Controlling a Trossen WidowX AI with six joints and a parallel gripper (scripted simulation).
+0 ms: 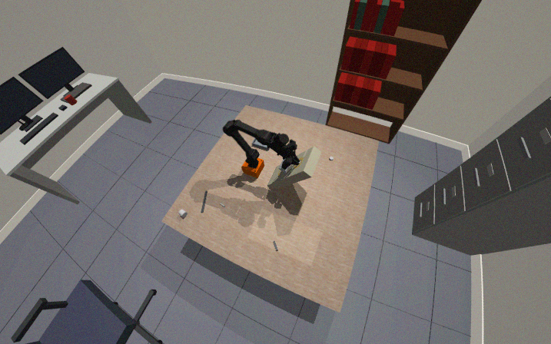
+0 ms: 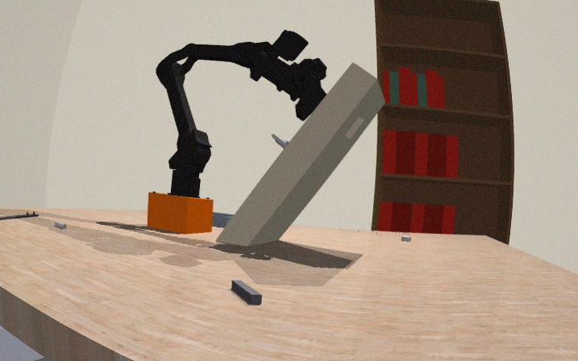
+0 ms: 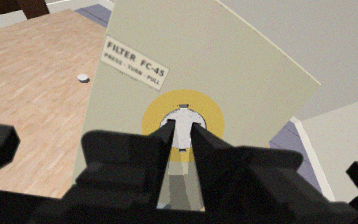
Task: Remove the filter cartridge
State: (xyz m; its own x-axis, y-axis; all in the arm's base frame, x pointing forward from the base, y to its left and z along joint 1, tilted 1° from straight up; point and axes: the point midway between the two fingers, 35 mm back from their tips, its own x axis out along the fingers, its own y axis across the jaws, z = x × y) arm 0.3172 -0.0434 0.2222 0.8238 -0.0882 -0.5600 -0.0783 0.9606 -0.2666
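Now: gripper tip 10 mm short of the round filter cartridge and 10 mm above it. Round my gripper tip: white peg: 470 mm behind, 300 mm to the right, 280 mm below; then dark block: 30 mm behind, 450 mm to the right, 280 mm below; then white piece: 200 mm ahead, 290 mm to the left, 270 mm below.
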